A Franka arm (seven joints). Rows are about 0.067 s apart.
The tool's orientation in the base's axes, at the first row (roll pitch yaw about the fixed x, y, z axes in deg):
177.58, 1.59, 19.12
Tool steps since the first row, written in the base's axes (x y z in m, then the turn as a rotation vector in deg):
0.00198, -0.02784, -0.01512, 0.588, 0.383, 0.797
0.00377, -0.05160, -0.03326, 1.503, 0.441, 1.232
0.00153, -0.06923, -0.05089, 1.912, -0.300, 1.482
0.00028, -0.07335, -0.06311, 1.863, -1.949, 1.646
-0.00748, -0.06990, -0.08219, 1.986, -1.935, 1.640
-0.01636, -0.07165, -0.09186, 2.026, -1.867, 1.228
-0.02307, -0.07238, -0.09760, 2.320, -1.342, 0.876
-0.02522, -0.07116, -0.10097, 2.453, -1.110, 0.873
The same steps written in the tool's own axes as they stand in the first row. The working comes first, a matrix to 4 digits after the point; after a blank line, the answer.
The tool's axes in the first row as the columns of a matrix, in the base's axes (used below as rounded here):
0.9445, 0.3284, -0.0124
0.3274, -0.9436, -0.0490
-0.0277, 0.0422, -0.9987

-0.00683, 0.02628, 0.01644, 0.659, -0.135, -0.822
-0.01241, 0.04852, 0.03570, 1.530, 0.129, -1.271
-0.01981, 0.06368, 0.05420, 1.667, 0.974, -1.489
-0.02200, 0.06664, 0.06662, 1.076, 2.520, -1.571
-0.02767, 0.06003, 0.08560, 1.197, 2.547, -1.568
-0.03637, 0.05836, 0.09545, 1.268, 2.479, -1.160
-0.04278, 0.05660, 0.10131, 1.728, 2.065, -0.838
-0.04432, 0.05460, 0.10464, 1.929, 1.890, -0.848

